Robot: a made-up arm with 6 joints.
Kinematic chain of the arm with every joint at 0, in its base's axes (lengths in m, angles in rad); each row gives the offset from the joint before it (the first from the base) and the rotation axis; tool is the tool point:
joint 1: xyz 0 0 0.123 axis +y
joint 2: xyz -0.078 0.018 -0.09 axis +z
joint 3: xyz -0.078 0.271 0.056 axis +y
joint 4: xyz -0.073 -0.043 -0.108 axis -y
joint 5: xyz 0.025 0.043 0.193 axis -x
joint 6: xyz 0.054 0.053 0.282 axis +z
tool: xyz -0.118 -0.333 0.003
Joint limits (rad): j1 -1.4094..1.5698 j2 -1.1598..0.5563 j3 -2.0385..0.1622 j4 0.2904..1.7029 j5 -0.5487..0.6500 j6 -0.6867..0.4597
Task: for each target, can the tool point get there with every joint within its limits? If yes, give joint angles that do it. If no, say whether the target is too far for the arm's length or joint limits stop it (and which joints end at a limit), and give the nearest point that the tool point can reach.
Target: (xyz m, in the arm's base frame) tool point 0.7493 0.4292 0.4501
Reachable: no: joint limits stop it (at a limit: joint 1, joint 4, joint 5, joint 6) | nearest point 0.5839 0.3226 0.3401 | short by 0.225 m
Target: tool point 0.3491 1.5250 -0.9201
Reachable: no: too far | nearest point 0.1723 0.6865 -0.3919 | short by 1.007 m
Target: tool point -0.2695 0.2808 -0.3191
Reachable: yes | joints -0.7878 -0.6787 -0.3898 0.8471 -0.3176 -0.1576
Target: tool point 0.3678 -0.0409 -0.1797
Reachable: yes | joints -1.1111 -0.1920 -1.8186 0.9227 -0.3300 -0.1656
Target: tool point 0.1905 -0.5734 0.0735
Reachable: no: joint limits stop it (at a limit: joint 2, joint 3, joint 4, joint 5, joint 6) | nearest point 0.2455 -0.3841 0.0592 | short by 0.198 m
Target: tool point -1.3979 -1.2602 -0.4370
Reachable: no: too far | nearest point -0.7186 -0.2733 -0.1649 | short by 1.229 m
